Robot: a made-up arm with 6 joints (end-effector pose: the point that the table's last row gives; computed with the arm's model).
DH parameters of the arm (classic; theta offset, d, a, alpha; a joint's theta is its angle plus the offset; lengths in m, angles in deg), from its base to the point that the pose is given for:
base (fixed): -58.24 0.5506 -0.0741 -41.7
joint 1: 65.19 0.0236 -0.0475 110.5
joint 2: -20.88 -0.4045 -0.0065 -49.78
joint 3: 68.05 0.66 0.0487 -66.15
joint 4: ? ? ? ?
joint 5: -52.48 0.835 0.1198 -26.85
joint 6: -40.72 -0.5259 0.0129 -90
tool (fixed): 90 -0.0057 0 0
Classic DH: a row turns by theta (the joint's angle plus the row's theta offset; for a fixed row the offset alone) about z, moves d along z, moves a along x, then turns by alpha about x.
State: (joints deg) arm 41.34 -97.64 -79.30 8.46 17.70 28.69
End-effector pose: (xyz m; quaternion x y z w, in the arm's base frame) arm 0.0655 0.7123 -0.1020 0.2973 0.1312 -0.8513 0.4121
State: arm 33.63 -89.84 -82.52 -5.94 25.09 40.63
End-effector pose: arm 0.1752 0.7194 -0.0268 0.3487 0.2138 -0.7677 0.4933
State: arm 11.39 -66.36 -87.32 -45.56 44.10 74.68
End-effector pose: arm 0.3920 0.5808 0.0873 0.2494 0.1874 -0.5164 0.7975
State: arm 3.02 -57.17 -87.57 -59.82 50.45 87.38
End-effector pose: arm 0.4709 0.4761 0.1058 0.1129 0.0995 -0.4679 0.8709
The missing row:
joint 4: 65.9 0.0708 -0.0865 -72.87
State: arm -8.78 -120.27 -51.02 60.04 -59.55 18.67
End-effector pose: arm -0.0189 -0.3863 -0.2692 0.1578 0.7416 0.6513 0.0287
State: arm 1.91 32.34 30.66 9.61 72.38 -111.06
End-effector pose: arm -0.2396 -0.1676 1.0459 -0.2715 -0.6422 0.2022 0.6878
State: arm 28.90 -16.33 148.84 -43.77 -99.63 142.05
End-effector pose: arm 0.2879 0.4829 0.3678 -0.0015 -0.4149 0.1302 0.9005
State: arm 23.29 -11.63 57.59 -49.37 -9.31 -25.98
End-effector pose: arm 0.1736 -0.3140 0.7451 0.0234 0.1696 -0.0585 0.9835
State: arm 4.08 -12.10 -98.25 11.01 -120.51 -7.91
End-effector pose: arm 0.4417 0.0763 1.2045 -0.1883 0.7362 -0.4785 0.4400
